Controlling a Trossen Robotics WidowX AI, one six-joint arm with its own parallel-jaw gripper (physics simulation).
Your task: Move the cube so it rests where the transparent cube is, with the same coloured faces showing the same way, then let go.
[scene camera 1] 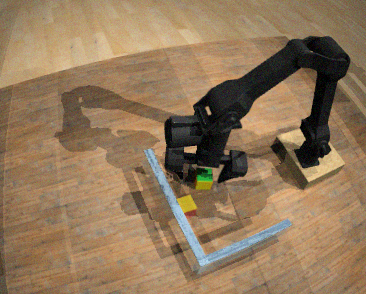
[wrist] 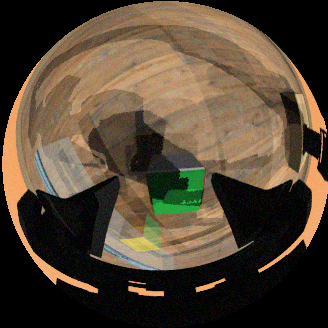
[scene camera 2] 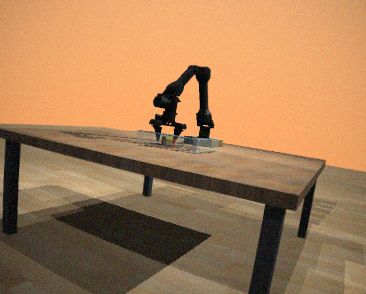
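Seen in the pictures: gripper, fingertip midpoint: (scene camera 1: 200,180) (wrist: 165,179); arm's base, link origin: (scene camera 1: 306,157) (scene camera 2: 203,138).
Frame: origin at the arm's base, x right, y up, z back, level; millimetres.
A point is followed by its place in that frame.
The solid cube (scene camera 1: 204,184) @[x -11, y -16, z -312 mm] (wrist: 167,206) @[x 1, y -2, z -318 mm] stands on the table, with green on top, a yellow side in scene camera 1 and a dark side in the wrist view. My gripper (scene camera 1: 199,179) @[x 10, y -27, z -316 mm] (scene camera 2: 167,139) @[x 10, y -27, z -316 mm] (wrist: 165,179) @[x 10, y -27, z -316 mm] is open and low over it, with one finger on each side. In the wrist view the cube is nearer the right finger. The transparent cube (scene camera 1: 187,204) @[x -64, y -2, z -371 mm] (wrist: 140,244) @[x -60, y -2, z -371 mm] has a yellow top, a red side in scene camera 1 and a green side in the wrist view. It stands apart from the solid cube, close to the wall. In scene camera 2 the cubes are too small to separate.
A low L-shaped wall (scene camera 1: 245,243) @[x -198, y 18, z -280 mm] (wrist: 45,172) @[x 67, y 16, z -416 mm] with a light blue top edge and clear sides runs beside the transparent cube and turns a corner. The arm stands on a pale block (scene camera 1: 325,172) @[x -61, y -1, z 38 mm] (scene camera 2: 219,143) @[x -58, y -21, z 81 mm]. Arm shadows darken the wooden table (scene camera 1: 90,210) @[x -21, y -41, z -595 mm] (scene camera 2: 260,172) @[x -578, y -42, z -512 mm].
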